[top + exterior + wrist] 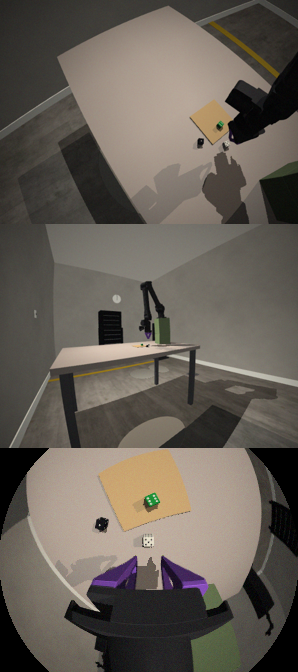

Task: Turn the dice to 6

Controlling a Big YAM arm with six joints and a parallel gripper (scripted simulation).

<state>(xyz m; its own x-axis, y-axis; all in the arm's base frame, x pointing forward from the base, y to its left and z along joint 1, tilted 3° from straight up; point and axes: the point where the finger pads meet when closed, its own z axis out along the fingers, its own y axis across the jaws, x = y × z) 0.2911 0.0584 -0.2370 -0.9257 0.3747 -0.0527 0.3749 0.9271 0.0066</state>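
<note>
Right now the white die is 80 mm below my hand. From my hand the other things lie so: black die 70 mm ahead, 70 mm to the left, 80 mm below; tan mat 100 mm ahead, 30 mm to the right, 90 mm below; green die 70 mm ahead, 30 mm to the right, 80 mm below.
</note>
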